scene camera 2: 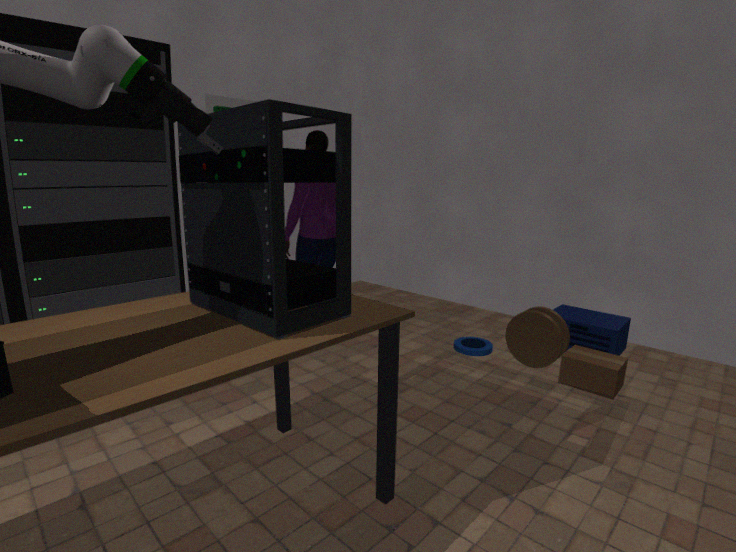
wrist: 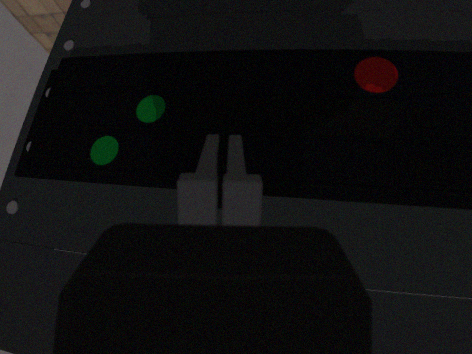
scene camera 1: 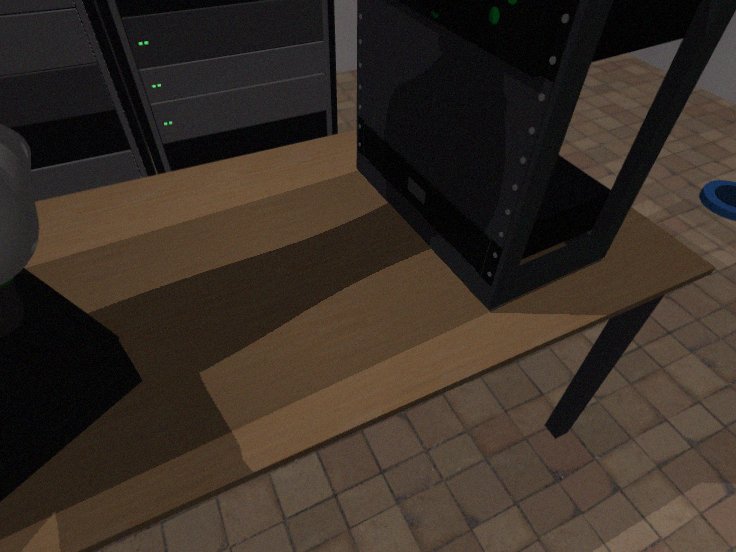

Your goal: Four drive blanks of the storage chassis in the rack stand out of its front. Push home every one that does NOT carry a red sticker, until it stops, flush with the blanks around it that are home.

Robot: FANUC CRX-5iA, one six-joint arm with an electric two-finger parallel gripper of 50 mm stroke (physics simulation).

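Places are measured from the arm's base along level axes (x right, y ahead, z up), in metres.
Pixels of known places: gripper, fingertip midpoint: [scene camera 2: 220, 151] [wrist: 224, 157].
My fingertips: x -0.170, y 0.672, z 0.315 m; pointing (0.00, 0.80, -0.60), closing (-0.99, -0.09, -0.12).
Observation:
Ahead of a thing's pixels: the offset from my fingertips to its middle. "pt": to the spot under its first point. Level surfaces: height alone.
The black storage chassis [scene camera 2: 252, 169] [wrist: 280, 160] sits in the upper part of the rack [scene camera 2: 274, 237]. Its front is very dark, so the edges of the drive blanks and how far each stands out cannot be told. A red sticker @[dx -0.060, dy -0.033, dz -0.038 m] [scene camera 2: 203, 166] [wrist: 376, 74] shows on it, at the upper right in the wrist view. Two green stickers, one upper @[pt dx +0.047, dy +0.037, dz -0.038 m] [wrist: 150, 108] and one lower @[pt dx +0.070, dy +0.044, dz -0.009 m] [wrist: 104, 150], show at the left of the wrist view. My gripper [scene camera 2: 219, 150] [wrist: 224, 157] is shut and empty, in front of the chassis, between the green stickers and the red one; contact cannot be told.
The rack stands on a wooden table @[dz -0.499 m] [scene camera 1: 356, 332] [scene camera 2: 178, 368]. A second equipment rack [scene camera 1: 330, 71] [scene camera 2: 173, 237] stands behind at the left. A person in a purple top [scene camera 2: 316, 207] shows through the rack's open side. A blue ring [scene camera 2: 473, 353] and boxes lie on the floor at the right.

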